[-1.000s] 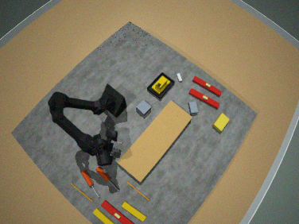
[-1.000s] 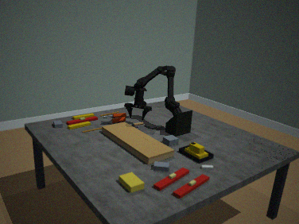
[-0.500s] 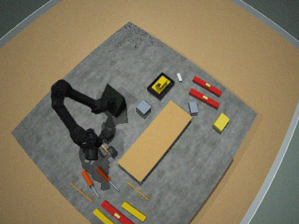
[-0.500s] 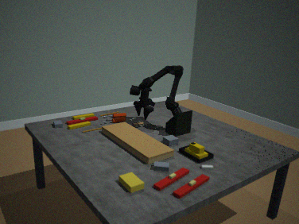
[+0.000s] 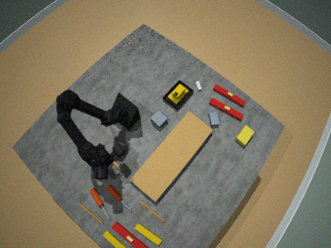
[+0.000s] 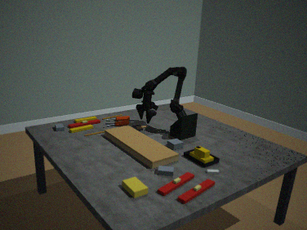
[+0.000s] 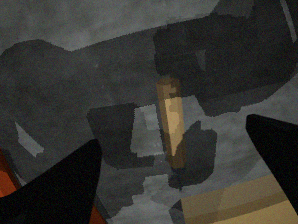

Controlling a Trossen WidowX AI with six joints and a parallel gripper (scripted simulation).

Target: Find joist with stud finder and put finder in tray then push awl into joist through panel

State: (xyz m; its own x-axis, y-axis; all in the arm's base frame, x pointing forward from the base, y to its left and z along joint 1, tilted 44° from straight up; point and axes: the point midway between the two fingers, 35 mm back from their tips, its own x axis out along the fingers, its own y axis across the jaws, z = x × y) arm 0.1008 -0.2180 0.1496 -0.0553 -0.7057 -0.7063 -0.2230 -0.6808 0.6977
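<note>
My gripper tip is now 50 mm short of the awl, 40 mm above it and 10 mm to the left of it. Also, from my gripper tip: black tray: 560 mm to the left, 90 mm ahead, 30 mm below; then small white piece: 690 mm to the left, 160 mm ahead, 40 mm below; then yellow stud finder: 550 mm to the left, 80 mm ahead.
</note>
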